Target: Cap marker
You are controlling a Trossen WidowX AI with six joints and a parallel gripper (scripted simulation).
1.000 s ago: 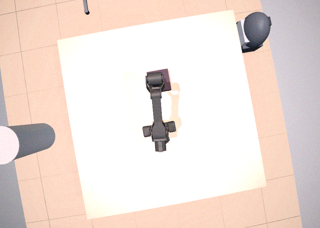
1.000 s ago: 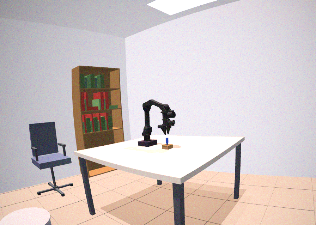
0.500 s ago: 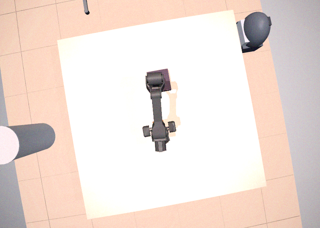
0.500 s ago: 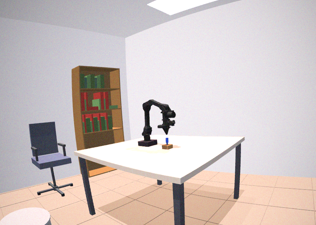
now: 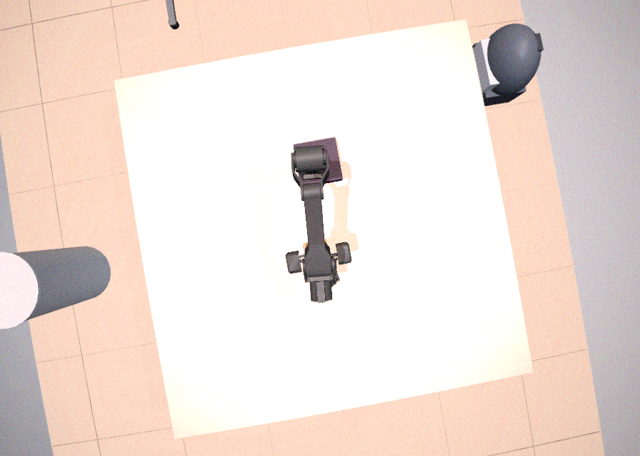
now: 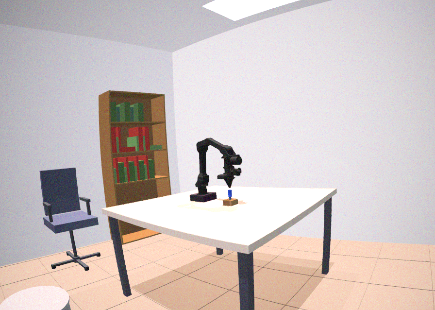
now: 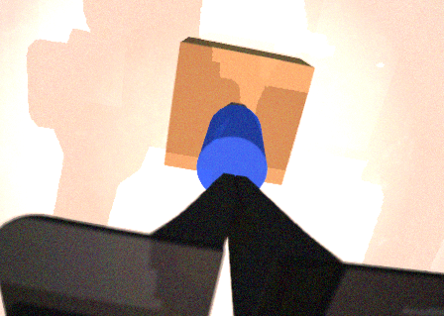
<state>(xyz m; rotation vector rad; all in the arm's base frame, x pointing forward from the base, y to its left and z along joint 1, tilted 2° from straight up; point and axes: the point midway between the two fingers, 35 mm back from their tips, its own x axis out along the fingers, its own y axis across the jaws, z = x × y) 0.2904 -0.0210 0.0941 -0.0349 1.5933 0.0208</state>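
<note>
The blue cap is 4 cm below my gripper tip. Also, from my gripper tip: holder block (10 cm below).
</note>
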